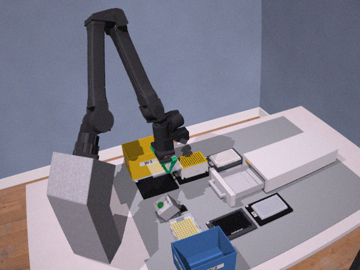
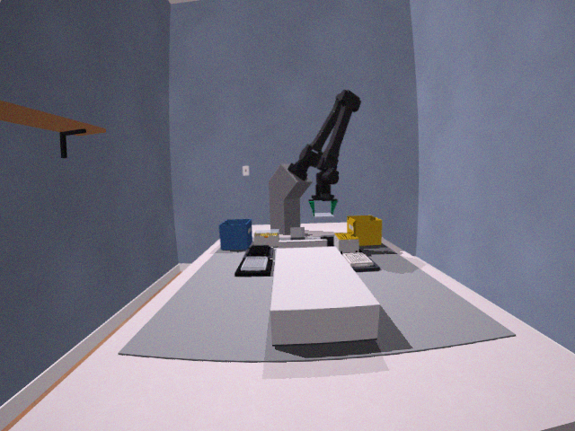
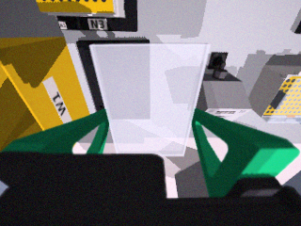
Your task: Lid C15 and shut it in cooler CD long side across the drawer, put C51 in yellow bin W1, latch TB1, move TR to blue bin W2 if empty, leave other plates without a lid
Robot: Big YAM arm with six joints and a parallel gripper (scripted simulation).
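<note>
Now: the black plate 21 cm ahead of my hand, 26 cm to the right of it and 13 cm below it. Also, from my hand: clear plate lid: right at my hand; green key DONE: 4 cm behind, 14 cm to the right, 8 cm below; tip rack TR: 12 cm ahead, 10 cm to the left, 10 cm below.
</note>
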